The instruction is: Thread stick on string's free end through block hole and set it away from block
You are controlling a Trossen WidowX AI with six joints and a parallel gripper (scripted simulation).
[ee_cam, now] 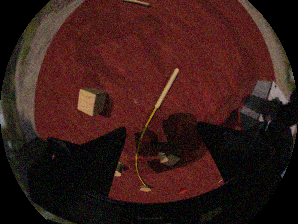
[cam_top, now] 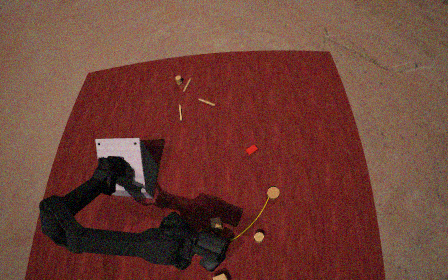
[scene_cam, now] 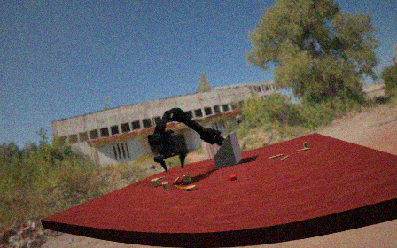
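The thin wooden stick is 50 mm below my gripper tip, 30 mm behind it and 20 mm to the right of it. Also, from my gripper tip: red cube (350 mm to the left, 140 mm ahead, 50 mm below); round wooden button (210 mm ahead, 190 mm to the left, 50 mm below).
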